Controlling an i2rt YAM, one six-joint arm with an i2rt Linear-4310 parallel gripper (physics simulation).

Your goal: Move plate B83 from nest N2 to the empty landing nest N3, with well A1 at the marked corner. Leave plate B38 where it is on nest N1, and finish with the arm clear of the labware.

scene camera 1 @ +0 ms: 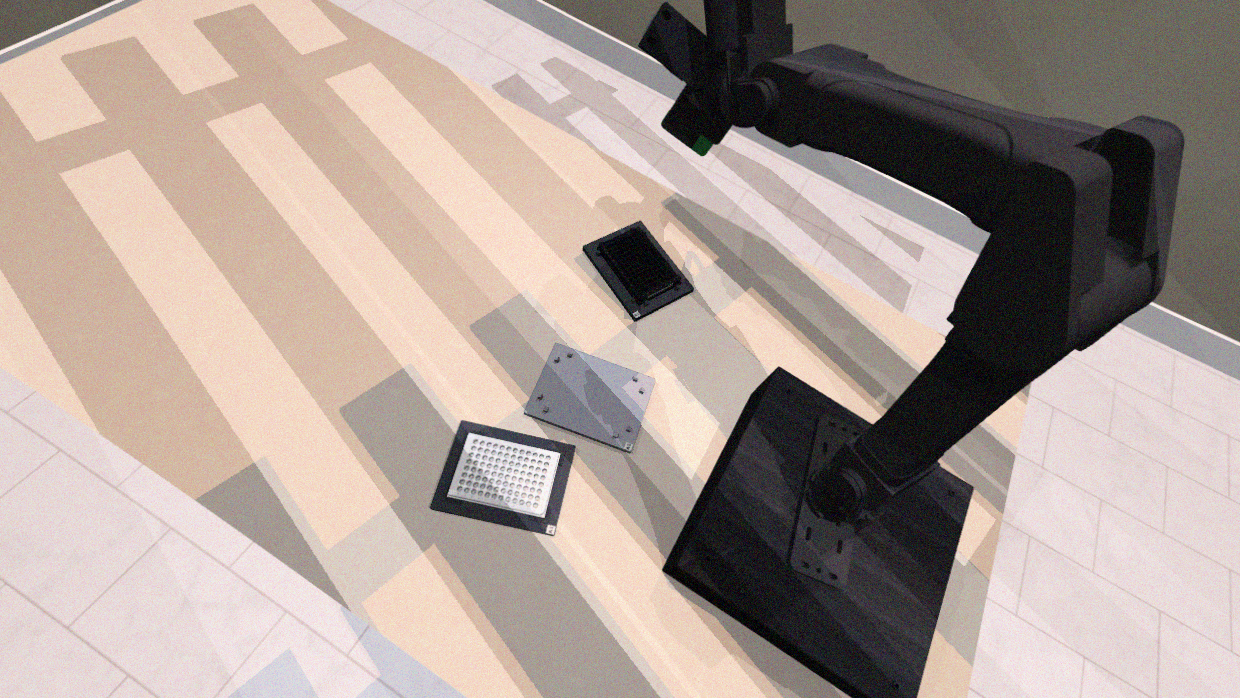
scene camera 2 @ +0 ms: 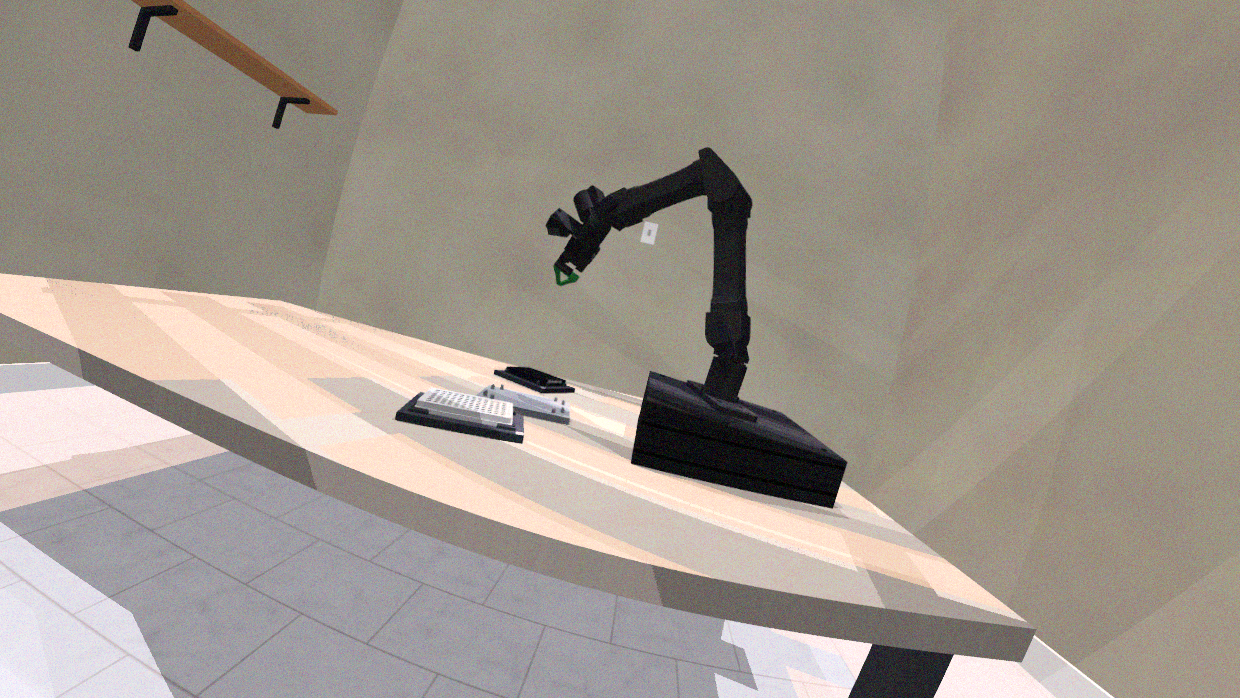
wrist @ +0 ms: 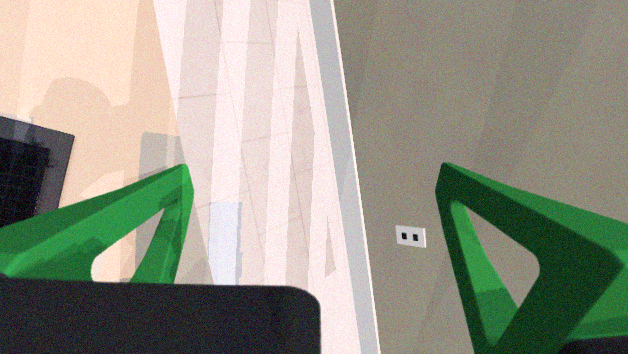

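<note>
A white 96-well plate (scene camera 1: 507, 475) (scene camera 2: 464, 405) lies flat on a dark nest (scene camera 1: 494, 513) (scene camera 2: 459, 425). A black plate (scene camera 1: 640, 261) (scene camera 2: 535, 376) (wrist: 17, 175) lies on another dark nest (scene camera 1: 617, 287) (wrist: 60, 160). Between them is the grey nest (scene camera 1: 590, 398) (scene camera 2: 529, 404), with small upright pins and no plate. The nest and plate labels are too small to read, and the marked A1 corner cannot be made out. My gripper (scene camera 1: 701, 145) (scene camera 2: 565, 275) (wrist: 314, 177) is open and empty, high above the table and away from the plates.
The arm's black base block (scene camera 1: 746, 554) (scene camera 2: 737, 459) stands on the table beside the nests. The table's edge (scene camera 2: 485, 528) runs along the front in the second scene view. A wooden shelf (scene camera 2: 234, 52) and a socket (wrist: 411, 236) are on the walls.
</note>
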